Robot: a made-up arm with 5 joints.
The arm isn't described. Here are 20 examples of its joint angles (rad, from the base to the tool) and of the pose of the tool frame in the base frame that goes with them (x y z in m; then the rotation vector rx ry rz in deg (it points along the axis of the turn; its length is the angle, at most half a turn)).
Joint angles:
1: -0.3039 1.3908 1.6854 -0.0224 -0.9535
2: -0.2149 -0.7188 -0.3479 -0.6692 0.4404
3: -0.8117 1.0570 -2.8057 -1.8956 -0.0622
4: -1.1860 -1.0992 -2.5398 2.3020 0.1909
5: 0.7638 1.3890 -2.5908 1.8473 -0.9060
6: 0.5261 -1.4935 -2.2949 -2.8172 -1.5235
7: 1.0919 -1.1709 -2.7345 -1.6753 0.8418
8: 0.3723 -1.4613 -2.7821 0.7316 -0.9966
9: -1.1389 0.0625 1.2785 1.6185 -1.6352
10: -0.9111 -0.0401 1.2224 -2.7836 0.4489
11: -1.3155 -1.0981 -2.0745 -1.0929 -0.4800
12: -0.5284 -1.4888 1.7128 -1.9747 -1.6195
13: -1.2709 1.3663 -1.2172 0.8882 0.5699
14: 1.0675 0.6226 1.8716 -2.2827 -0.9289
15: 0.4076 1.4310 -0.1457 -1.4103 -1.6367
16: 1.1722 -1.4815 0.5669 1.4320 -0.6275
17: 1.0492 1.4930 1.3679 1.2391 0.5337
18: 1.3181 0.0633 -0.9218 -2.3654 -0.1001
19: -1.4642 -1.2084 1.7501 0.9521 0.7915
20: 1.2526 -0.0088 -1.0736 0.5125 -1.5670
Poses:
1: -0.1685 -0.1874 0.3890 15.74 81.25 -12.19
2: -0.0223 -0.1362 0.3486 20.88 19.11 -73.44
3: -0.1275 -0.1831 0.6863 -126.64 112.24 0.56
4: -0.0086 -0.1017 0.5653 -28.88 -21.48 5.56
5: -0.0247 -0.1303 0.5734 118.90 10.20 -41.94
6: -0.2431 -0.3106 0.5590 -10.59 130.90 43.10
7: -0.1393 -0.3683 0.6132 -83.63 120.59 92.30
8: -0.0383 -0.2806 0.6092 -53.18 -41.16 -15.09
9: -0.1773 -0.0538 0.5718 -52.19 -13.60 -97.96
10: -0.2082 -0.0071 0.5785 -78.54 87.90 -80.33
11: -0.0842 -0.0828 0.4736 62.69 -26.78 -151.64
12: -0.1411 0.1217 0.7044 112.75 130.79 -33.12
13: 0.0094 -0.0476 0.8018 -50.36 -113.27 3.09
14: -0.2277 -0.4191 0.7033 -105.73 -17.83 -99.27
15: 0.1230 -0.1737 0.4955 -17.23 -19.16 51.41
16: -0.1024 -0.1458 0.4667 62.78 14.30 72.60
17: -0.0713 -0.4565 0.7003 -96.69 94.49 14.29
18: -0.0003 -0.4129 0.7165 9.61 -104.38 -64.99
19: -0.1665 -0.0114 0.8840 -152.52 8.75 -80.29
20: -0.0160 -0.3459 0.5264 -44.02 53.06 67.31
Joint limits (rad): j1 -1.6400..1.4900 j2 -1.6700..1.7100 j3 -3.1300..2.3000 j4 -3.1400..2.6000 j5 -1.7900..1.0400
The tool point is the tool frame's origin. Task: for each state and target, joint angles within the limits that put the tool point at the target. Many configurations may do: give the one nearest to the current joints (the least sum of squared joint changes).
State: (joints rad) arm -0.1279 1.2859 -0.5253 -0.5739 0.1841
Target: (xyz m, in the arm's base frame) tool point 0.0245 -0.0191 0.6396
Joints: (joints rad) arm 0.0661 1.7100 -1.1719 -0.4212 0.2289
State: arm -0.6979 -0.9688 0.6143 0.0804 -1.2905
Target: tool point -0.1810 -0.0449 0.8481
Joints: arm -1.4861 -0.8367 1.5644 0.1819 -0.8397
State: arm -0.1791 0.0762 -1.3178 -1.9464 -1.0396
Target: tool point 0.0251 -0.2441 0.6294
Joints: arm -0.4226 0.0978 -1.4473 -1.9297 -1.0958
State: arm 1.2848 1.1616 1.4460 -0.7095 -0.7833
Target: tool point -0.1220 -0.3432 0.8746
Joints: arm 1.4430 1.5532 1.6428 -0.8586 -0.5059
